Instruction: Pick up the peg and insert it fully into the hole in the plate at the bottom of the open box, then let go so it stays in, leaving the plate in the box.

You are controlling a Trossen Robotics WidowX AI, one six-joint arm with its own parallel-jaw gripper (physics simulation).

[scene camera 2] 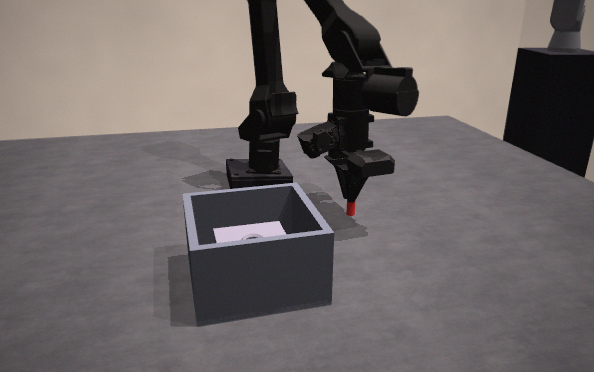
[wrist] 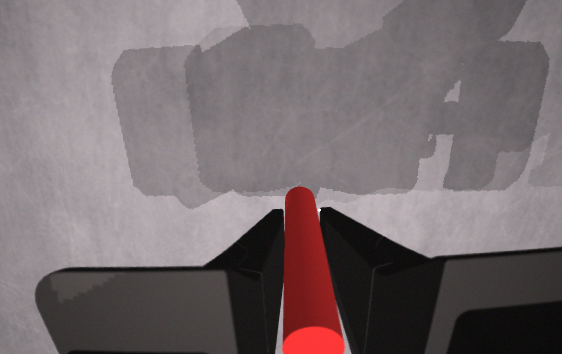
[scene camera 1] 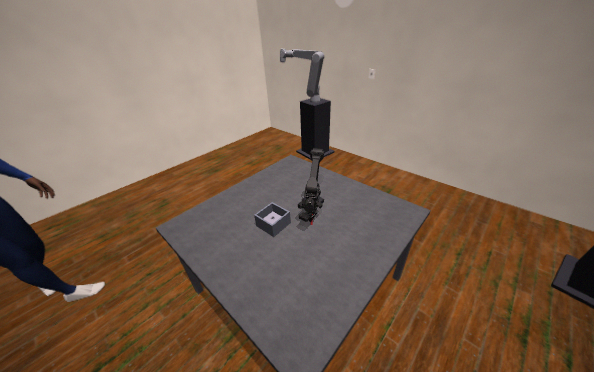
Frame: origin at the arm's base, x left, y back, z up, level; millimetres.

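Seen in the pictures: gripper, fingertip midpoint: (scene camera 2: 349, 200) (wrist: 301, 219) (scene camera 1: 310, 220); arm's base at its link origin: (scene camera 2: 263, 168).
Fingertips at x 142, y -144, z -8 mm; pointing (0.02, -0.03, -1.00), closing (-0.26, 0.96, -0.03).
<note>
Pixels of each thing's top centre, then the offset from my fingertips to it. Level surfaces: height alone.
- red peg at its top centre: (wrist: 312, 349) (scene camera 2: 352, 169) (scene camera 1: 311, 214) dx +4, dy +1, dz +54 mm
- open grey box at its top centre: (scene camera 2: 251, 211) (scene camera 1: 272, 213) dx -157, dy -188, dz +71 mm
- pale plate at its top centre: (scene camera 2: 252, 237) (scene camera 1: 272, 217) dx -158, dy -187, dz +34 mm
- grey table at its surface level: dz -26 mm
The red peg (scene camera 1: 312, 220) (scene camera 2: 351, 209) (wrist: 305, 270) is upright, its lower end at or close to the tabletop. My gripper (scene camera 1: 310, 218) (scene camera 2: 352, 199) (wrist: 301, 219) points down and is shut on the peg, one finger on each side; a short piece shows below the fingertips in the second scene view. The open grey box (scene camera 1: 281, 226) (scene camera 2: 262, 275) stands beside the gripper, to its left in both scene views. The pale plate (scene camera 1: 268, 216) (scene camera 2: 227, 233) lies at the bottom of the box, and its round hole is visible, partly hidden by the near wall in the second scene view.
The box walls rise well above the plate. The grey table (scene camera 1: 300, 280) (scene camera 2: 450, 300) carries the box and my arm's base (scene camera 2: 260, 178). Behind the table, a grey arm (scene camera 1: 315, 75) stands on a black pedestal (scene camera 1: 315, 125). Part of a person (scene camera 1: 20, 250) shows at the left.
</note>
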